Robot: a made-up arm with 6 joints.
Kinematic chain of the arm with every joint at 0, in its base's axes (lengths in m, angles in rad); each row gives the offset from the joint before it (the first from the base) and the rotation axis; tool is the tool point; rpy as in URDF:
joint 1: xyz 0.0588 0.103 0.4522 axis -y
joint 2: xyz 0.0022 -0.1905 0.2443 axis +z
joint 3: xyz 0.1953 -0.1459 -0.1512 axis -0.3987 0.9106 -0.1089
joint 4: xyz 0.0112 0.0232 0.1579 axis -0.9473 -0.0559 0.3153
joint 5: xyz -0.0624 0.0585 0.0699 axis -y
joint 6: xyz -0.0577 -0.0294 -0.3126 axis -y
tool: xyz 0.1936 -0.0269 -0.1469 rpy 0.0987 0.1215 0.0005
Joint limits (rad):
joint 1: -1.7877..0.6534
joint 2: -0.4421..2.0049
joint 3: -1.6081..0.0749
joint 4: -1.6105..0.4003
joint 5: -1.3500..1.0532
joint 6: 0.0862..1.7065
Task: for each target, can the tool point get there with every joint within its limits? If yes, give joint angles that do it. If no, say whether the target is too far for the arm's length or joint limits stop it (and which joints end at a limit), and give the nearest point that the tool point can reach.
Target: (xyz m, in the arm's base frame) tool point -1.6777 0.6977 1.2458
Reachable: no: too far | nearest point -0.2708 0.3610 0.7664 | short by 1.524 m
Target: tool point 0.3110 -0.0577 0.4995
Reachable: yes | joints 0.0160 0.5949 -0.7499 0.0642 -0.4921 0.9629
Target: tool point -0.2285 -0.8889 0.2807
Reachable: no: joint limits stop it (at a limit: joint 1, joint 2, joint 3, joint 4, joint 6) | nearest point -0.0677 -0.4532 0.2493 | short by 0.465 m
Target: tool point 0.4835 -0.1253 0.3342
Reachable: yes | joints -0.7359 0.1341 -0.2292 -0.8594 0.3611 0.8848
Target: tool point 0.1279 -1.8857 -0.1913
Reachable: no: too far | nearest point 0.1291 -0.5390 0.0364 | short by 1.366 m
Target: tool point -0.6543 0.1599 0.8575
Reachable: no: joint limits stop it (at a limit: joint 1, joint 2, joint 4, joint 6) | nearest point -0.3207 0.1310 0.6919 | short by 0.374 m
